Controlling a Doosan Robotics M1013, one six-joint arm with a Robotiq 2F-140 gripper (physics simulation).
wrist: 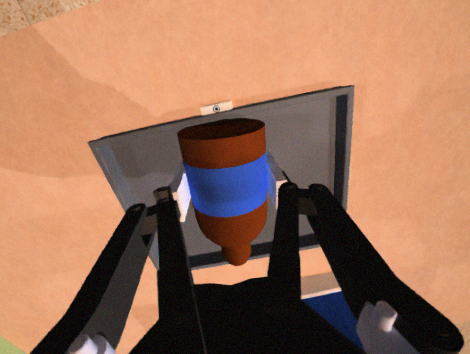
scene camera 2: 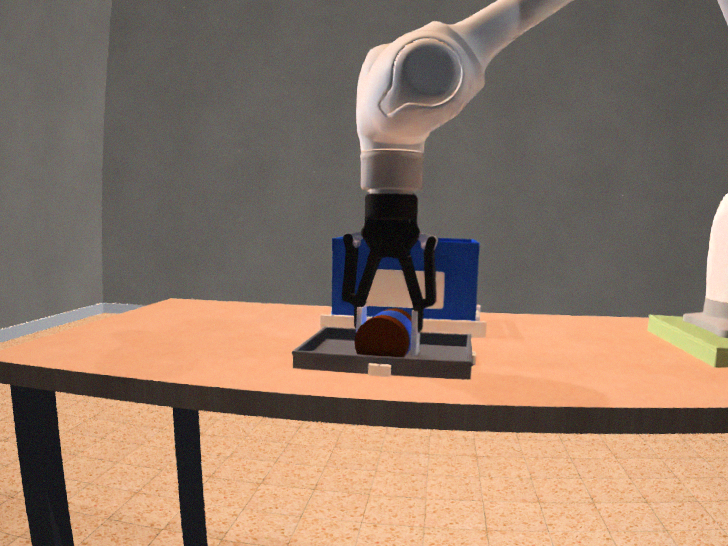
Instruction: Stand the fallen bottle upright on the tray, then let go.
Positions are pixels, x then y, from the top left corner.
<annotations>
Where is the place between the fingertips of my gripper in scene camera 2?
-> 387,352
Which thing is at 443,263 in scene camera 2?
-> A blue panel.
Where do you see a brown bottle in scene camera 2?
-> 388,333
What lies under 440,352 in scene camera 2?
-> A dark grey tray.
</annotations>
